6 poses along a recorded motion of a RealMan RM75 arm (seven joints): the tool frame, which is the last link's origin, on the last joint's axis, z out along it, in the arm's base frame.
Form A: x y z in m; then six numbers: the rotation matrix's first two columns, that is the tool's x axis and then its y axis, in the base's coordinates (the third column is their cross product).
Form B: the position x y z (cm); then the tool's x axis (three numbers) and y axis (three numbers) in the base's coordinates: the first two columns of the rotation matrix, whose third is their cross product. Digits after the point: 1 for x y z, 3 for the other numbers.
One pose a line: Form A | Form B
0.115 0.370 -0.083 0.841 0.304 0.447 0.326 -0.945 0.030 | 11.5 37.0 -8.3 0.841 0.304 0.447 0.326 -0.945 0.030
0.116 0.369 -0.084 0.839 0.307 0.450 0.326 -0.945 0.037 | 11.6 36.9 -8.4 0.839 0.307 0.450 0.326 -0.945 0.037
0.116 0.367 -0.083 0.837 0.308 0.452 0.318 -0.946 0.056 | 11.6 36.7 -8.3 0.837 0.308 0.452 0.318 -0.946 0.056
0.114 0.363 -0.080 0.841 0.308 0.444 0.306 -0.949 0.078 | 11.4 36.3 -8.0 0.841 0.308 0.444 0.306 -0.949 0.078
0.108 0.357 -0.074 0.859 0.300 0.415 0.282 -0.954 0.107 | 10.8 35.7 -7.4 0.859 0.300 0.415 0.282 -0.954 0.107
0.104 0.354 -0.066 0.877 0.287 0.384 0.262 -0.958 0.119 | 10.4 35.4 -6.6 0.877 0.287 0.384 0.262 -0.958 0.119
